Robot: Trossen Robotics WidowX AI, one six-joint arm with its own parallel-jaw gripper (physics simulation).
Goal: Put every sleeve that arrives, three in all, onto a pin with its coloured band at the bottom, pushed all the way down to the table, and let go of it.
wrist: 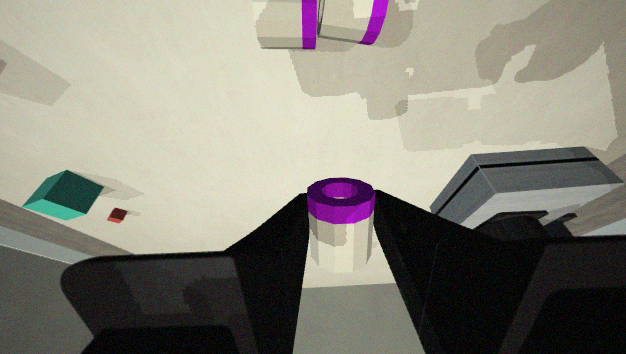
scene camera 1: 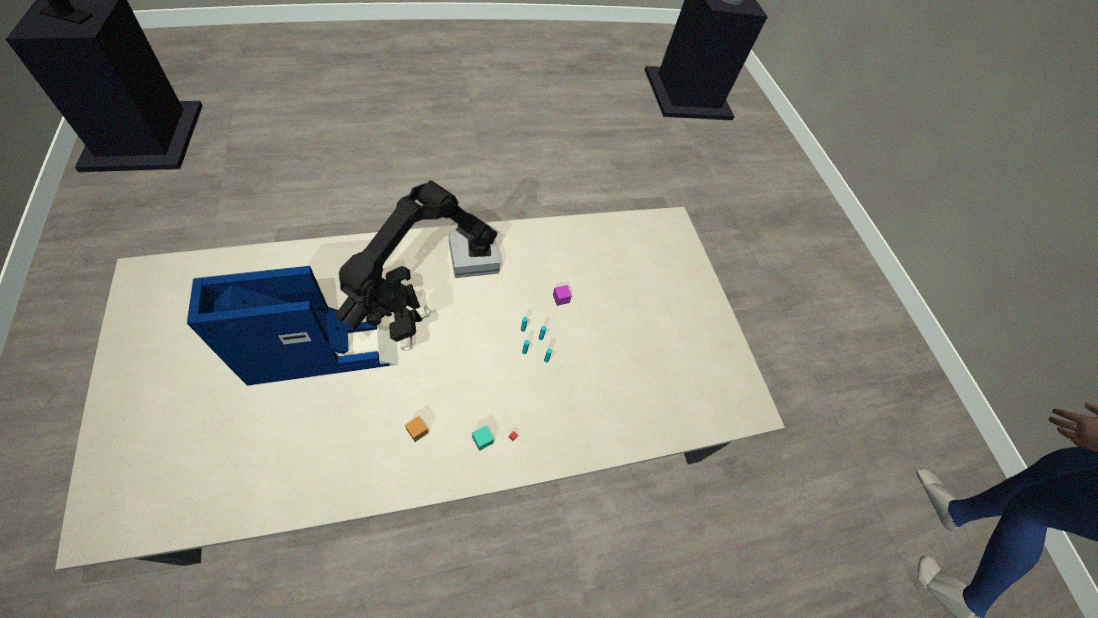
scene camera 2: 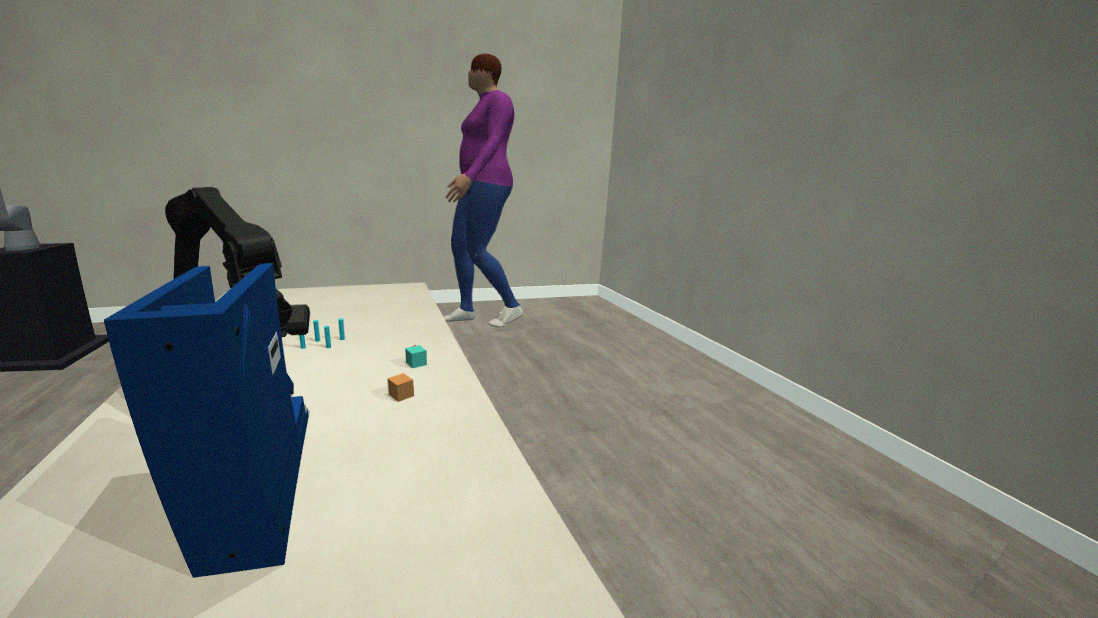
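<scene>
My gripper (scene camera 1: 421, 308) (wrist: 338, 200) is shut on a sleeve (wrist: 341, 247), pale with a purple band. The wrist view is upside down, and the held sleeve's band end points towards the table. Two more sleeves (wrist: 282, 25) (wrist: 345, 22) lie on their sides, end to end, on the table; in scene camera 1 they are small and partly hidden by the gripper. Several upright teal pins (scene camera 1: 525, 347) (scene camera 2: 327, 337) stand bare to the right of the gripper in scene camera 1. In scene camera 2 the blue chute hides much of the gripper.
The blue chute (scene camera 1: 265, 345) (scene camera 2: 207, 445) stands left of the arm. A magenta cube (scene camera 1: 562, 295) lies behind the pins. An orange cube (scene camera 1: 416, 428) (scene camera 2: 400, 387), a teal cube (scene camera 1: 482, 437) (scene camera 2: 415, 356) (wrist: 65, 197) and a small red cube (scene camera 1: 513, 436) (wrist: 117, 215) lie nearer the front edge.
</scene>
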